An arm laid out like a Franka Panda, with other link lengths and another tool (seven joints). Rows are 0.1 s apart.
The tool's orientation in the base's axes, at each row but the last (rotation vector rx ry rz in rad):
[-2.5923, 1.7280, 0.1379]
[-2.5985, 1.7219, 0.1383]
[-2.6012, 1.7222, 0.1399]
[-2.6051, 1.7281, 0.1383]
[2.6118, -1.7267, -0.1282]
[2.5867, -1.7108, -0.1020]
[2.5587, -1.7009, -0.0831]
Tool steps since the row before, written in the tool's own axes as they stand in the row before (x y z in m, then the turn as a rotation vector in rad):
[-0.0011, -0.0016, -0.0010, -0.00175, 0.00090, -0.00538]
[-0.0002, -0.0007, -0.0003, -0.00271, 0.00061, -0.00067]
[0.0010, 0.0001, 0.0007, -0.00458, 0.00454, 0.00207]
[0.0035, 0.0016, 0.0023, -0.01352, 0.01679, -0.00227]
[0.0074, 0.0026, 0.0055, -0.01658, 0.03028, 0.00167]
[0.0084, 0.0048, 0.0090, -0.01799, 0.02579, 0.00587]
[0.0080, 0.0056, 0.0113, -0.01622, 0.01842, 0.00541]
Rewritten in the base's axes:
[0.0011, 0.0016, 0.0010, -0.00117, 0.00090, 0.00554]
[0.0006, 0.0004, 0.0003, -0.00157, 0.00220, 0.00092]
[0.0003, -0.0009, -0.0008, -0.00608, 0.00256, -0.00152]
[-0.0003, -0.0037, -0.0025, -0.02052, 0.00574, 0.00399]
[0.0001, -0.0076, -0.0058, -0.03438, 0.00341, 0.00096]
[-0.0018, -0.0096, -0.0089, -0.03113, 0.00648, -0.00349]
[-0.0030, -0.0098, -0.0108, -0.02364, 0.00770, -0.00368]

